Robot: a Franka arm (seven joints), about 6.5 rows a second.
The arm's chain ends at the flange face. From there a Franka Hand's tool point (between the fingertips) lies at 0.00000 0.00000 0.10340 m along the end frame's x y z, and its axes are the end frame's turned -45 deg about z.
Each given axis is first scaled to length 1.
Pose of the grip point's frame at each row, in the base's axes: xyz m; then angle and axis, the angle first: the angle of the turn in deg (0 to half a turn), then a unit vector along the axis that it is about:
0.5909 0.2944 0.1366 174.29 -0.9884 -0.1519 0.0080
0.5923 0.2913 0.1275 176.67 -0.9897 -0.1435 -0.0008
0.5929 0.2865 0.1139 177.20 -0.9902 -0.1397 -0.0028
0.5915 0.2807 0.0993 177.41 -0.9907 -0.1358 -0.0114
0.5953 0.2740 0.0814 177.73 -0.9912 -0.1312 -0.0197
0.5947 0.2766 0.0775 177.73 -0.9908 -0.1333 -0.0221
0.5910 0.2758 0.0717 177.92 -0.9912 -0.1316 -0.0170
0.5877 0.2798 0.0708 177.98 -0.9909 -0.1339 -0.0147
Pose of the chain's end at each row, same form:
0.5941 0.2845 0.2395 175.08 -0.9709 0.2378 0.0265
0.5930 0.2853 0.2307 176.89 -0.9692 0.2461 0.0104
0.5930 0.2814 0.2172 177.29 -0.9683 0.2499 0.0068
0.5898 0.2758 0.2026 177.11 -0.9673 0.2537 -0.0019
0.5918 0.2694 0.1846 177.04 -0.9661 0.2581 -0.0106
0.5907 0.2719 0.1807 176.93 -0.9666 0.2561 -0.0128
0.5880 0.2716 0.1750 177.33 -0.9662 0.2577 -0.0088
0.5852 0.2758 0.1741 177.49 -0.9668 0.2555 -0.0068

